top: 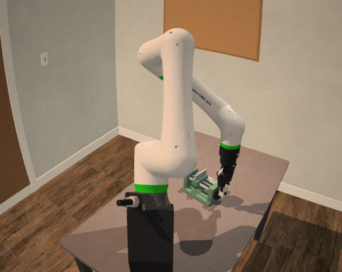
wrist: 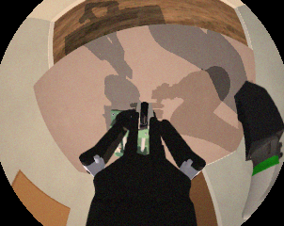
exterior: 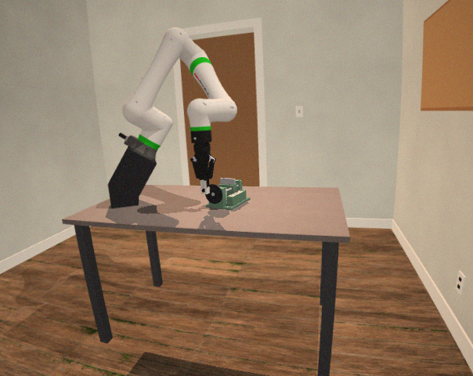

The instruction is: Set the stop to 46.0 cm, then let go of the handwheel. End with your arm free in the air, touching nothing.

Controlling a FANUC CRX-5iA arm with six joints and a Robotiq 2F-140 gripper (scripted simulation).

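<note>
Now: hand 1 cm short of the black handwheel, 2 cm to the right of it and 2 cm above it. From my hand the other things lie so: green stop fixture (4 cm ahead, 17 cm to the left, 3 cm below).
</note>
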